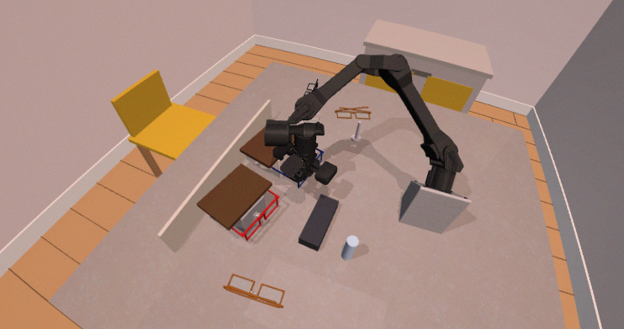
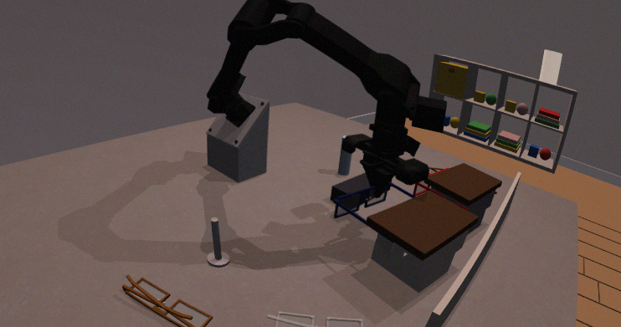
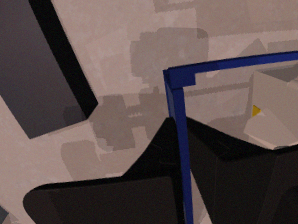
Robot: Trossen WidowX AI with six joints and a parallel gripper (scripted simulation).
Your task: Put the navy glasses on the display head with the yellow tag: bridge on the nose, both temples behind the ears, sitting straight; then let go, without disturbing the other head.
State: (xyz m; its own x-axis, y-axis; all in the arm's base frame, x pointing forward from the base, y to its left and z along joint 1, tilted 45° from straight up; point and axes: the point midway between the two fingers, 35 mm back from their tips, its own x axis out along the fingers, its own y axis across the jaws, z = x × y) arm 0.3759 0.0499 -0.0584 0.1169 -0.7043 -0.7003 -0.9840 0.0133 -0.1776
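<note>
Right now the dark box is 100 mm behind my gripper tip, 90 mm to the left of it and 50 mm below it. From my gripper tip the other things lie so: long beige board: 250 mm ahead, 60 mm to the left, 10 mm below.
</note>
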